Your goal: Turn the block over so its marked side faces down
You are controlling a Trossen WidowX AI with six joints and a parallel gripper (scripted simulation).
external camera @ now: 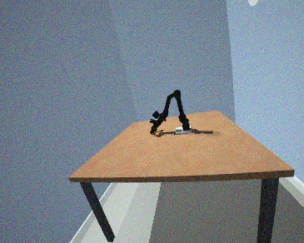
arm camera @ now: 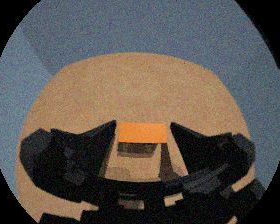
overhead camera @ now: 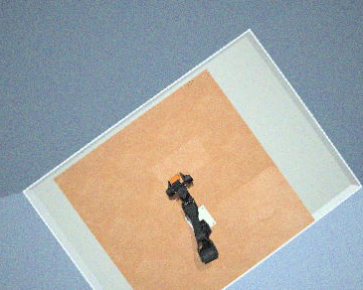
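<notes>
The orange-brown block is 20 mm behind my gripper tip.
</notes>
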